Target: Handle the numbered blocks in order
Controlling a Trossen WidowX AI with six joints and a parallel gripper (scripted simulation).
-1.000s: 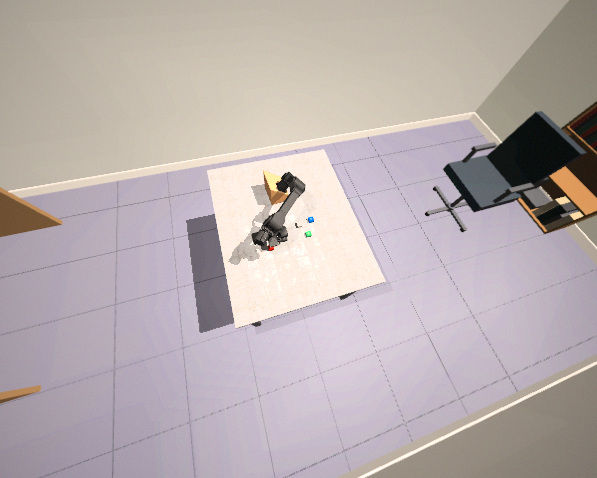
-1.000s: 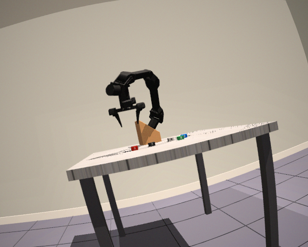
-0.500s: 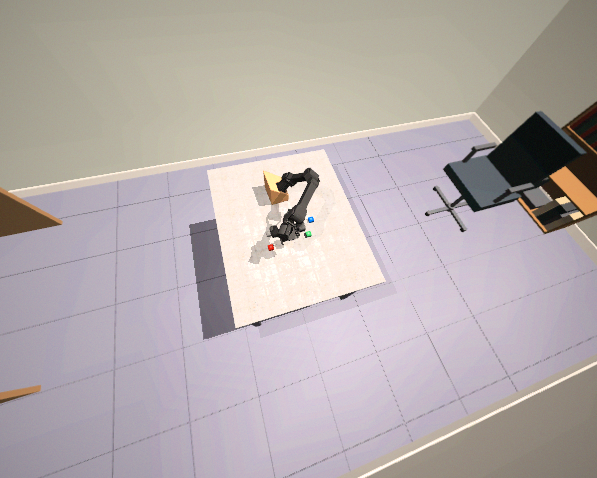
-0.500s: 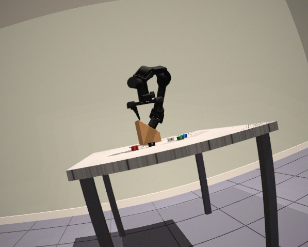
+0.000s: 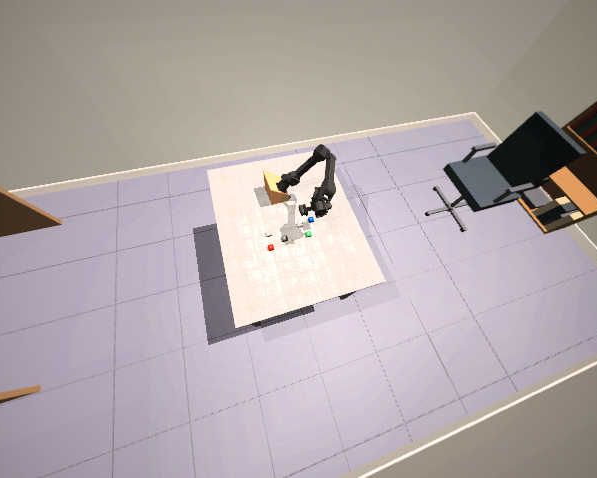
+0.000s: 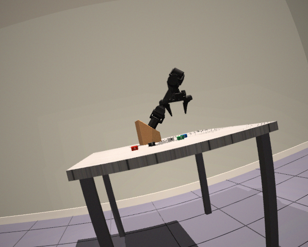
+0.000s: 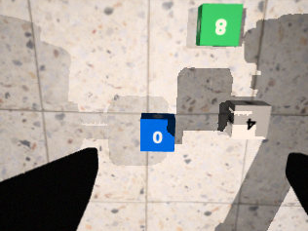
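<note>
Right now my gripper tip is 30 mm past the blue block, 10 mm to the right of it and 120 mm above it. Also, from my gripper tip: dark block (50 mm ahead, 190 mm to the right, 120 mm below); green block (60 mm ahead, 40 mm to the right, 120 mm below); white block (20 mm behind, 70 mm to the right, 120 mm below).
</note>
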